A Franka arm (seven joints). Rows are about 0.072 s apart.
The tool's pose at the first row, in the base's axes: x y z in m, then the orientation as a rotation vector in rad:
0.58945 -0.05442 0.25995 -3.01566 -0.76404 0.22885
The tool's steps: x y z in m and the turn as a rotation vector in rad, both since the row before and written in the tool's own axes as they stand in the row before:
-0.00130 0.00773 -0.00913 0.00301 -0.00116 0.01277
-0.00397 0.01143 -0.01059 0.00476 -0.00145 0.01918
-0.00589 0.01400 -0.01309 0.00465 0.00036 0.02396
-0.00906 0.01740 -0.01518 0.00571 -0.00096 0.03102
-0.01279 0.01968 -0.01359 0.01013 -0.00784 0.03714
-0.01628 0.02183 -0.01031 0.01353 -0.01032 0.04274
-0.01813 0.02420 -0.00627 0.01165 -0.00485 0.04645
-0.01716 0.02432 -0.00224 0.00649 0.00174 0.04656
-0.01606 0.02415 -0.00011 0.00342 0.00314 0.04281
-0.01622 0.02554 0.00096 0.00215 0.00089 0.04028
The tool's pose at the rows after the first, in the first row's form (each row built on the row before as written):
0.59331 -0.06171 0.26871 -3.01868 -0.74405 0.23184
0.59668 -0.07355 0.27906 -3.02271 -0.71390 0.23594
0.59968 -0.08859 0.29198 -3.02834 -0.67649 0.23733
0.60125 -0.10812 0.30719 -3.03537 -0.62820 0.24117
0.59952 -0.13127 0.32122 -3.04009 -0.56973 0.25671
0.59408 -0.15759 0.33243 -3.04231 -0.50196 0.27676
0.58595 -0.18644 0.33985 -3.04584 -0.42886 0.28804
0.57671 -0.21463 0.34319 -3.05280 -0.35658 0.28838
0.56677 -0.24185 0.34434 -3.06029 -0.29056 0.28596
0.55557 -0.26997 0.34447 -3.06701 -0.22863 0.28668

